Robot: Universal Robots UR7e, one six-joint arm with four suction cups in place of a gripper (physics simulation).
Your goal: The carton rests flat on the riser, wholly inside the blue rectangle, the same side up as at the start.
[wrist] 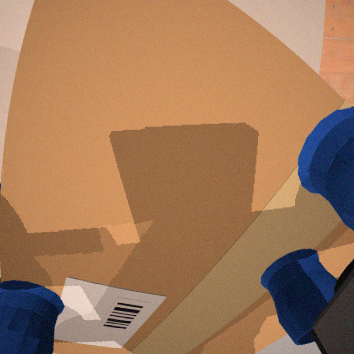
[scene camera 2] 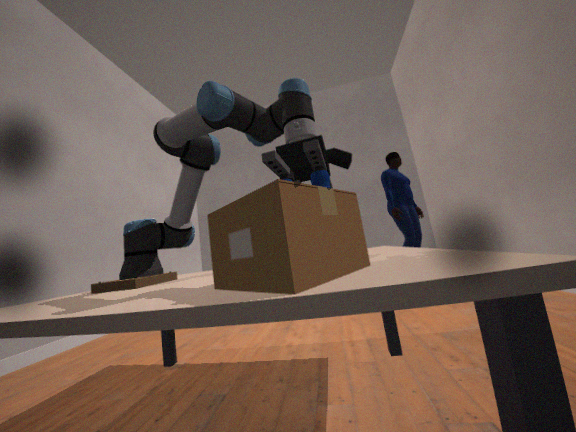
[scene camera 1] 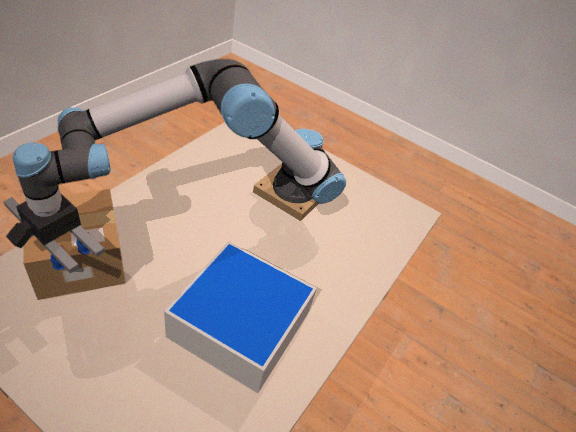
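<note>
My suction gripper (scene camera 2: 305,176) (scene camera 1: 85,249) sits on the carton's top with its blue cups (wrist: 298,291) pressed down on the cardboard, so it is shut on the carton. The riser (scene camera 1: 209,347) with the blue rectangle (scene camera 1: 243,300) on top stands apart from the carton, nearer the table's front, with nothing on it.
The arm's base (scene camera 1: 295,189) is bolted to a wooden plate behind the riser. The table (scene camera 2: 415,274) ends close beside the carton. A person in blue (scene camera 2: 399,201) stands behind the table near the wall.
</note>
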